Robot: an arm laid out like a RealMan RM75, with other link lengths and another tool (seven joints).
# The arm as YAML. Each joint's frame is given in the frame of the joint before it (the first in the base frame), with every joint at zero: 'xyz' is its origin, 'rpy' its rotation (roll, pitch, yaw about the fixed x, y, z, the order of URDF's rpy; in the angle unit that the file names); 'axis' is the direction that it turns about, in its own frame. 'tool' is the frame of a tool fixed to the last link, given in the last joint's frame.
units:
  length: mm
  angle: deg
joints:
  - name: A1
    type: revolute
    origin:
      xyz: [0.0, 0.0, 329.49]
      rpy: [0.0, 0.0, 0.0]
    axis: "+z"
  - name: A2
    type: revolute
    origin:
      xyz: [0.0, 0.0, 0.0]
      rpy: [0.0, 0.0, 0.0]
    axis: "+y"
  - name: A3
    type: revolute
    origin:
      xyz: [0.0, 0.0, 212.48]
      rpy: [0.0, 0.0, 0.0]
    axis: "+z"
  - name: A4
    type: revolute
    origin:
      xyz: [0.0, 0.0, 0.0]
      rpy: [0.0, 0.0, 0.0]
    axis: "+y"
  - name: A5
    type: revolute
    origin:
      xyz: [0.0, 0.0, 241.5]
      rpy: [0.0, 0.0, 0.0]
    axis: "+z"
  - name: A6
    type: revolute
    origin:
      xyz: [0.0, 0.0, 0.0]
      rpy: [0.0, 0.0, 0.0]
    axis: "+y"
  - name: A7
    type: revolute
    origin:
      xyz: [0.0, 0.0, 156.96]
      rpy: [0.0, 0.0, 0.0]
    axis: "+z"
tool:
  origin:
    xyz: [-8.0, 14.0, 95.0]
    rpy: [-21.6, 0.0, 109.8]
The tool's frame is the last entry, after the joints.
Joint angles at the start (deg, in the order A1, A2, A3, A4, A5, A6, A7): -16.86 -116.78 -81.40 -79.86 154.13 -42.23 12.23
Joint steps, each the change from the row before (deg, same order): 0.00 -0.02 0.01 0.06 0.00 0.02 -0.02; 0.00 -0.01 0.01 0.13 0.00 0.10 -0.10; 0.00 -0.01 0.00 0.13 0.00 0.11 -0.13; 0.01 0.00 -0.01 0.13 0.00 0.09 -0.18; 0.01 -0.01 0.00 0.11 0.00 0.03 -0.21; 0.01 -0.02 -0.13 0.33 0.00 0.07 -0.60; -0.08 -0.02 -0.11 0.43 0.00 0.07 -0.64; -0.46 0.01 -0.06 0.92 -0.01 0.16 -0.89; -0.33 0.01 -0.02 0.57 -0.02 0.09 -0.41; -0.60 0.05 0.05 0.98 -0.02 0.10 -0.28; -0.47 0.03 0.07 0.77 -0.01 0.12 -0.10; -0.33 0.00 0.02 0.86 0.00 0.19 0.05; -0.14 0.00 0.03 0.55 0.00 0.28 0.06; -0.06 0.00 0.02 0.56 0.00 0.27 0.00; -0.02 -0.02 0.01 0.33 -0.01 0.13 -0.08; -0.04 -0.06 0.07 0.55 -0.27 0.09 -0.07
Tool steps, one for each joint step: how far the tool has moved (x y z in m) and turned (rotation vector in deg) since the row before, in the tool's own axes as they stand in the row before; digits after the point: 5 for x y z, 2 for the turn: 0.00021 0.00019 0.00027 -0.03 0.04 -0.03; 0.00002 0.00035 0.00052 -0.03 0.04 -0.13; -0.00007 0.00031 0.00050 -0.02 0.04 -0.17; -0.00017 0.00050 0.00054 -0.05 0.06 -0.23; 0.00009 0.00054 0.00052 -0.08 0.10 -0.23; -0.00063 0.00165 0.00141 -0.24 0.25 -0.77; -0.00041 0.00150 0.00165 -0.26 0.28 -0.75; 0.00002 0.00106 0.00285 -0.38 0.38 -0.81; 0.00015 0.00035 0.00165 -0.21 0.19 -0.33; 0.00063 0.00078 0.00293 -0.42 0.17 -0.05; 0.00062 0.00048 0.00228 -0.30 0.08 0.09; 0.00026 0.00186 0.00302 -0.41 0.04 0.06; -0.00010 0.00119 0.00198 -0.18 -0.04 0.01; -0.00019 0.00194 0.00227 -0.25 0.00 -0.11; 0.00012 0.00127 0.00140 -0.17 0.07 -0.15; 0.00165 0.00209 0.00234 -0.32 0.40 -0.25
